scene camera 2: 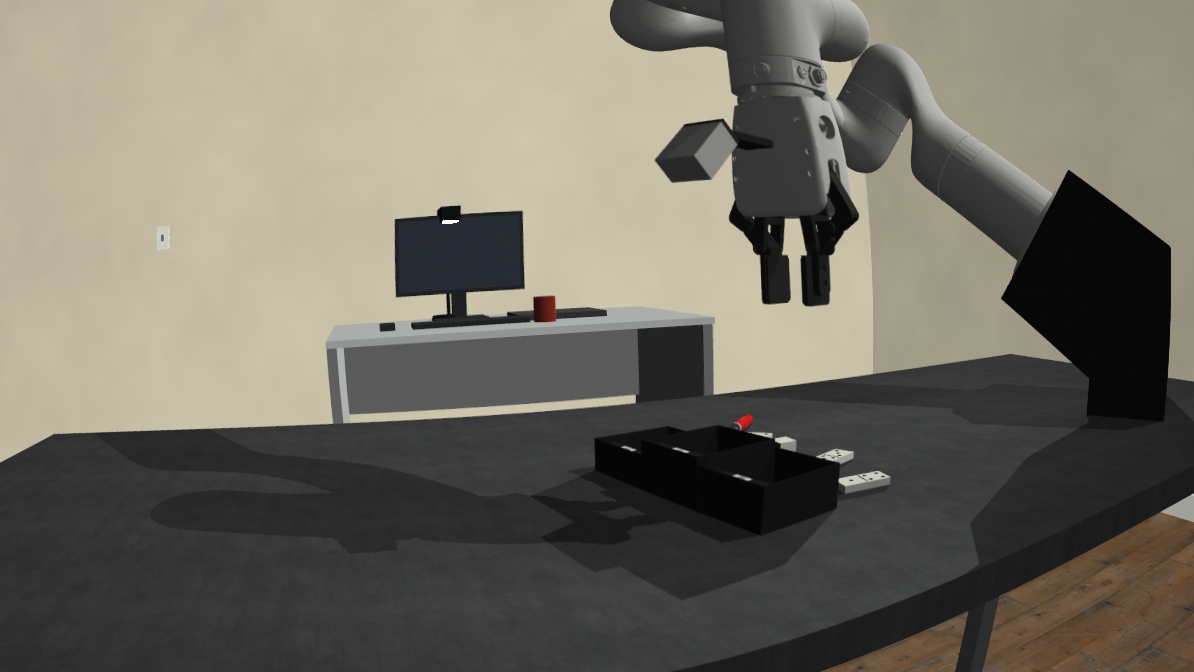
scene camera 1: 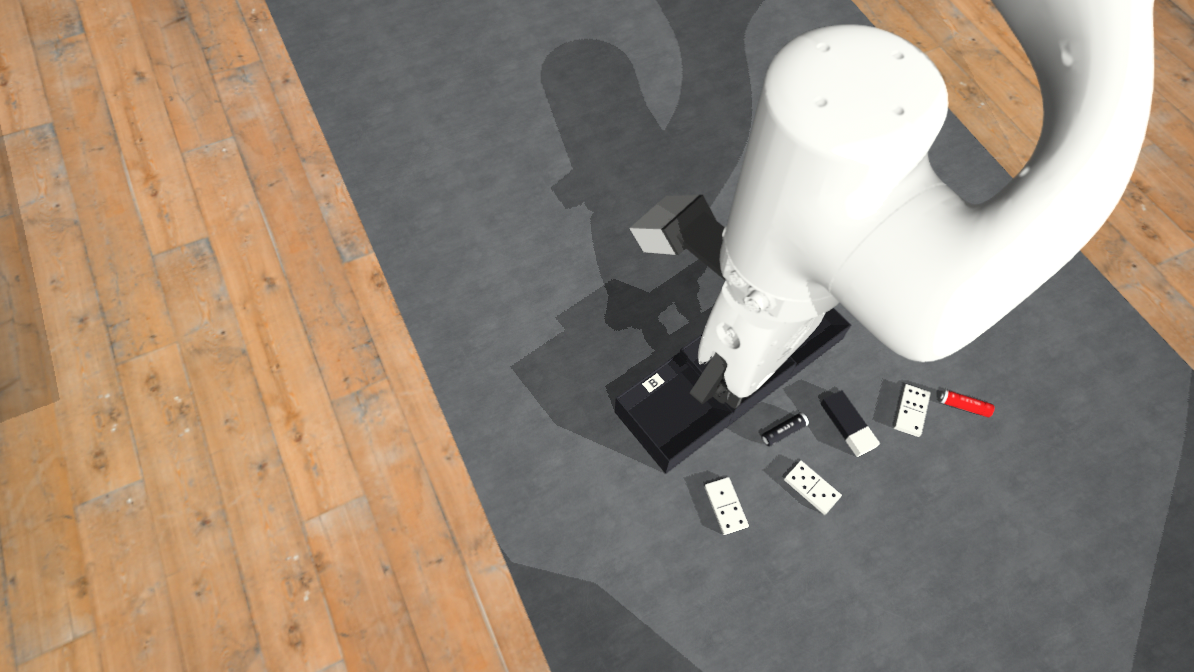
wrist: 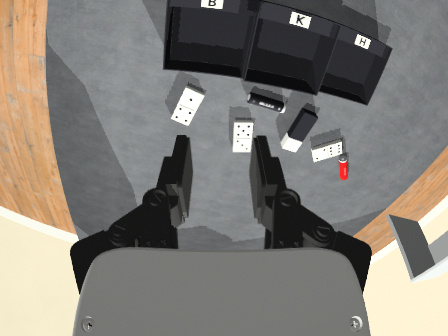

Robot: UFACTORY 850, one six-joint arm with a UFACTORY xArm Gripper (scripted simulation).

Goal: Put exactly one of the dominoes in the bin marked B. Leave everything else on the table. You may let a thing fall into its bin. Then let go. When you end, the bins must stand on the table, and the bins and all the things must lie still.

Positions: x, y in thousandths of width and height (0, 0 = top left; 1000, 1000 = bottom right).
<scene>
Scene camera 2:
gripper: 667, 453
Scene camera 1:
gripper: 619, 562
red battery: 796, 593
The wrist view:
gripper: 494, 457
</scene>
